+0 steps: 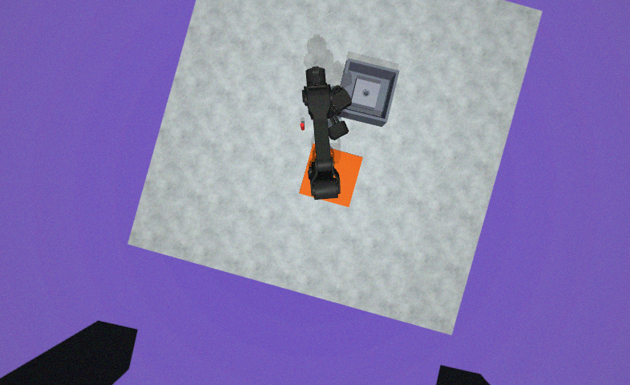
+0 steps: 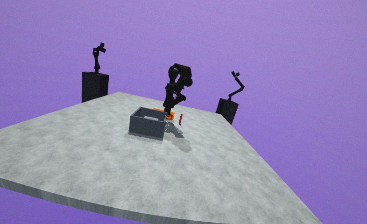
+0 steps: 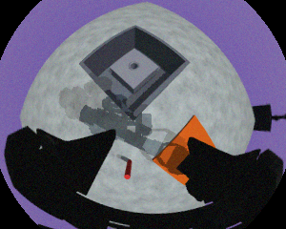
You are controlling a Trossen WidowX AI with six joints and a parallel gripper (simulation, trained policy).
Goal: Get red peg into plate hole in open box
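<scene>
My gripper tip is 50 mm past the red peg, 110 mm to the right of it and 110 mm above it. The rest, counted from my gripper tip: grey box (120 mm ahead, 90 mm to the right, 130 mm below); then plate (120 mm ahead, 90 mm to the right, 110 mm below).
</scene>
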